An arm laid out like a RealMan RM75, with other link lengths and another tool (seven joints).
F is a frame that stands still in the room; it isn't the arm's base.
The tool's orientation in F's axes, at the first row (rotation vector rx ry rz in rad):
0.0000 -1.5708 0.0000
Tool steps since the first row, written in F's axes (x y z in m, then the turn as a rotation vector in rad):
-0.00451 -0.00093 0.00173 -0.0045 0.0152 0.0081
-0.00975 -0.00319 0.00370 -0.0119 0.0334 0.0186
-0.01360 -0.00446 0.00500 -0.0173 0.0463 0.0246
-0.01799 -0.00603 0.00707 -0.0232 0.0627 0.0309
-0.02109 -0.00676 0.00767 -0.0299 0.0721 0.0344
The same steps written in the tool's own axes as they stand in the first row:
0.00173 -0.00093 0.00451 0.0081 0.0152 0.0045
0.00370 -0.00319 0.00975 0.0186 0.0334 0.0119
0.00500 -0.00446 0.01360 0.0246 0.0463 0.0173
0.00707 -0.00603 0.01799 0.0309 0.0627 0.0232
0.00767 -0.00676 0.02109 0.0344 0.0721 0.0299

